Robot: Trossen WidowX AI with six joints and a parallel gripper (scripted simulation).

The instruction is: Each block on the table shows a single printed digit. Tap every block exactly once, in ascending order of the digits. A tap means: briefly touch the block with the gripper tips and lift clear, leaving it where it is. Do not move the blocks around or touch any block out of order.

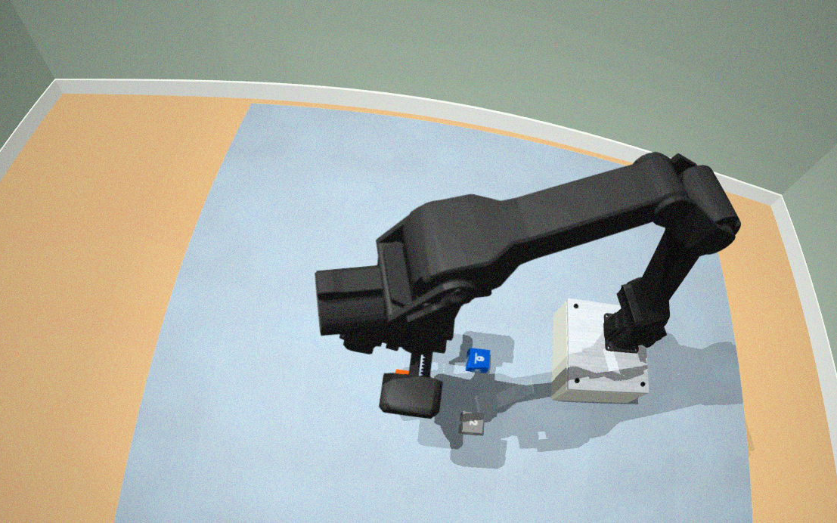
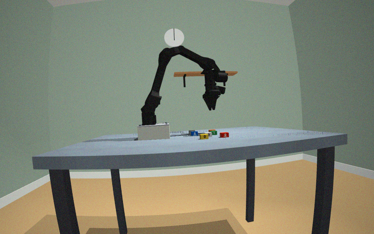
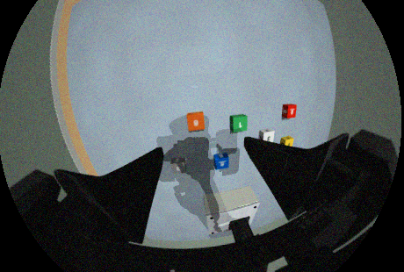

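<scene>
Now: the yellow block 240 mm to the right of my gripper tip, 120 mm below it and 100 mm behind it. From my gripper tip the other things lie so: blue block: 120 mm below, 110 mm behind, 40 mm to the right; then orange block: 120 mm below, 10 mm to the left; then green block: 120 mm below, 90 mm to the right, 20 mm behind.
</scene>
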